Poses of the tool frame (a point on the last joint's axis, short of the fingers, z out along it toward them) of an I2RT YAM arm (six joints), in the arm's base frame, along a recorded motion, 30 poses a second.
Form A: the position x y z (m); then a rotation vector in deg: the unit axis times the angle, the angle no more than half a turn.
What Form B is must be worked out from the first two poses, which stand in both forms.
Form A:
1: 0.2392 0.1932 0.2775 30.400 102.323 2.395
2: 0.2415 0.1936 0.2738 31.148 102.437 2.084
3: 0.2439 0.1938 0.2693 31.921 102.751 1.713
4: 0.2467 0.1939 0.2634 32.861 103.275 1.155
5: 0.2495 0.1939 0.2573 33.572 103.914 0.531
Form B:
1: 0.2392 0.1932 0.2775 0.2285 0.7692 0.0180 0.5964
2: 0.2415 0.1936 0.2738 0.2339 0.7694 0.0157 0.5942
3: 0.2439 0.1938 0.2693 0.2394 0.7706 0.0128 0.5905
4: 0.2467 0.1939 0.2634 0.2459 0.7728 0.0086 0.5851
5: 0.2495 0.1939 0.2573 0.2506 0.7757 0.0040 0.5793
